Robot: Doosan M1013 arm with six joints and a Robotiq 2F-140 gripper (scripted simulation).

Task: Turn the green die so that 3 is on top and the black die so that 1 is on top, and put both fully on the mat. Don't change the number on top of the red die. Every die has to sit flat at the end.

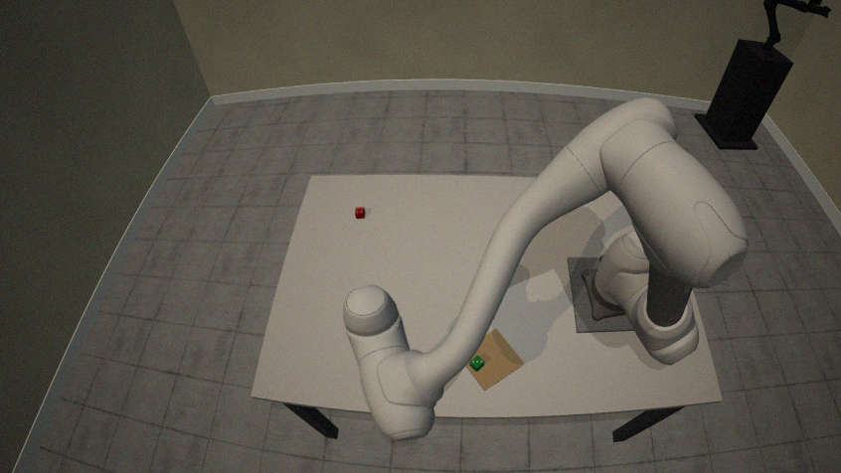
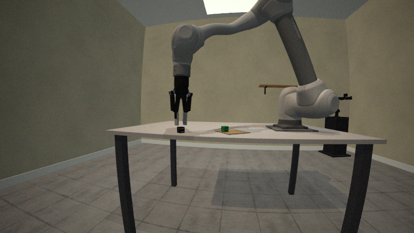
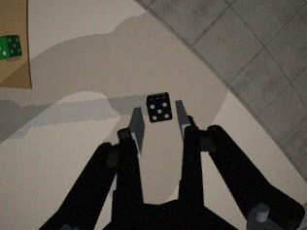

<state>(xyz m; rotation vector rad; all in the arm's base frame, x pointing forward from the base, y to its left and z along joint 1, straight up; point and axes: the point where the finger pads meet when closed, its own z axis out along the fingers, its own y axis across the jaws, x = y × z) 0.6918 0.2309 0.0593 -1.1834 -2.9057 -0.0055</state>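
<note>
The black die is 6 cm below my hand. Also, from my hand: red die 12 cm ahead, 63 cm to the right, 6 cm below; then green die 23 cm behind, 5 cm to the right, 5 cm below; then tan mat 27 cm behind, 6 cm to the right, 7 cm below.
</note>
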